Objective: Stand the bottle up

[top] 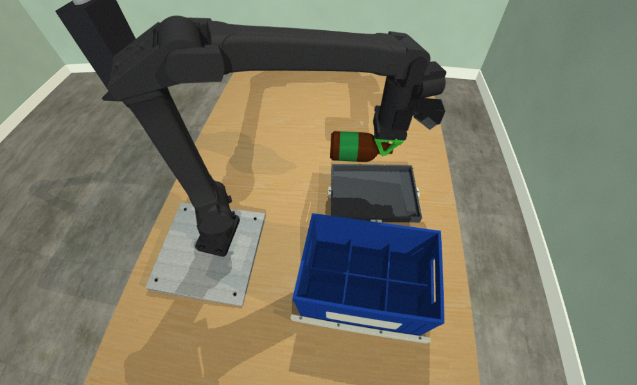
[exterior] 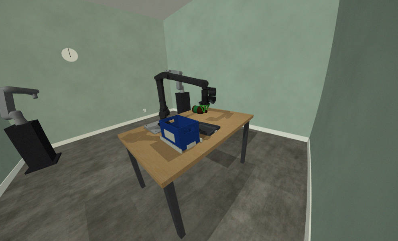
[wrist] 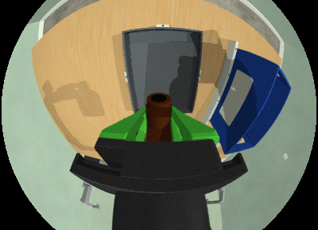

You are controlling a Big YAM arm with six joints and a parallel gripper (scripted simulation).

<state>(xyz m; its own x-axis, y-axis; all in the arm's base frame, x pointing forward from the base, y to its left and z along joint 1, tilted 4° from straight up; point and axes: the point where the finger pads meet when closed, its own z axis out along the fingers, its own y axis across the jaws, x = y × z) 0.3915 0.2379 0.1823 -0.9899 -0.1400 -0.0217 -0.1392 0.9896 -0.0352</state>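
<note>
Right now the brown bottle is 50 mm behind my hand and 10 mm to the right of it. Round my hand: blue crate 300 mm to the right, 100 mm below; then dark grey tray 20 mm to the right, 170 mm below.
</note>
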